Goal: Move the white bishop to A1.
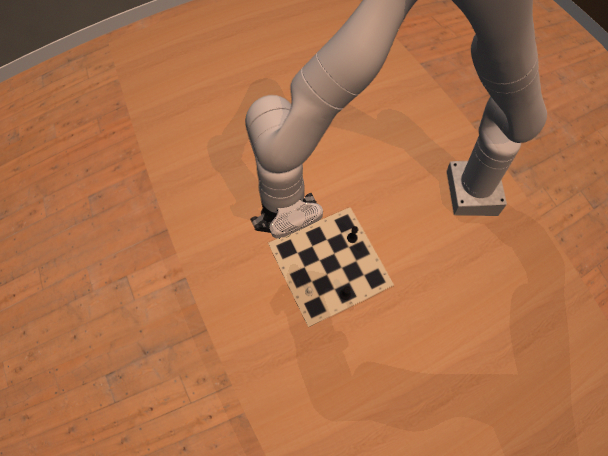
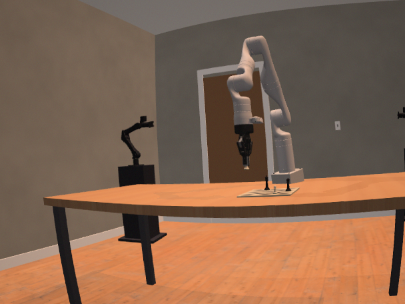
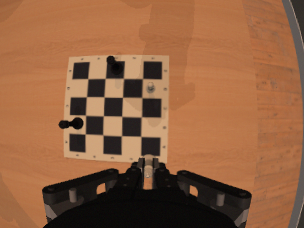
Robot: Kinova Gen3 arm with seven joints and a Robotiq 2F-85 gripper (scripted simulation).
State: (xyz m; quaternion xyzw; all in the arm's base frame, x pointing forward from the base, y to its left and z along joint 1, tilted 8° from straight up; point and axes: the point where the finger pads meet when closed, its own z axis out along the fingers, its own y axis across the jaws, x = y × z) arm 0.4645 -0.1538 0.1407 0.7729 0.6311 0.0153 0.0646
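Right now the chessboard is 140 mm below my hand, 90 mm to the left of it and 60 mm behind it. From my hand the other things lie so: white piece: 120 mm below, 110 mm to the left, 20 mm ahead.
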